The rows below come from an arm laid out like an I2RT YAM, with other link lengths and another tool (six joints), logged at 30 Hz.
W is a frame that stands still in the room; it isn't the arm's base.
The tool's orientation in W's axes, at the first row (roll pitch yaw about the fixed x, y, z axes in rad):
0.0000, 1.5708, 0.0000
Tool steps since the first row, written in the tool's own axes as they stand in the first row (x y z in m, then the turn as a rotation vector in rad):
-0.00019, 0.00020, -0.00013, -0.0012, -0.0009, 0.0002
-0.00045, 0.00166, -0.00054, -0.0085, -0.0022, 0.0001
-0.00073, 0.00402, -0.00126, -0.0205, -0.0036, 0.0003
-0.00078, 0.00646, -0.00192, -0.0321, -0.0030, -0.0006
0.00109, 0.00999, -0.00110, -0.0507, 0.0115, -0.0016
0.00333, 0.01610, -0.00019, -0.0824, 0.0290, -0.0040
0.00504, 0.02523, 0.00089, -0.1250, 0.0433, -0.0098
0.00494, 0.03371, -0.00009, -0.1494, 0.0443, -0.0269
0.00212, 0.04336, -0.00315, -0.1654, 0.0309, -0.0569
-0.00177, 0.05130, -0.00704, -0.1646, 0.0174, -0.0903
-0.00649, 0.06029, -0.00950, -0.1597, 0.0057, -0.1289
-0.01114, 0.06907, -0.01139, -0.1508, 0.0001, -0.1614
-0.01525, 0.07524, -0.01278, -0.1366, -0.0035, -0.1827
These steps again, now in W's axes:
-0.00013, 0.00020, 0.00019, 0.0002, -0.0009, 0.0012
-0.00054, 0.00166, 0.00045, 0.0001, -0.0022, 0.0085
-0.00126, 0.00402, 0.00073, 0.0003, -0.0036, 0.0205
-0.00192, 0.00646, 0.00078, -0.0006, -0.0030, 0.0321
-0.00110, 0.00999, -0.00109, -0.0016, 0.0115, 0.0507
-0.00019, 0.01610, -0.00333, -0.0040, 0.0290, 0.0824
0.00089, 0.02523, -0.00504, -0.0098, 0.0433, 0.1250
-0.00009, 0.03371, -0.00494, -0.0269, 0.0443, 0.1494
-0.00315, 0.04336, -0.00212, -0.0569, 0.0309, 0.1654
-0.00704, 0.05130, 0.00177, -0.0903, 0.0174, 0.1646
-0.00950, 0.06029, 0.00649, -0.1289, 0.0057, 0.1597
-0.01139, 0.06907, 0.01114, -0.1614, 0.0001, 0.1508
-0.01278, 0.07524, 0.01525, -0.1827, -0.0035, 0.1366

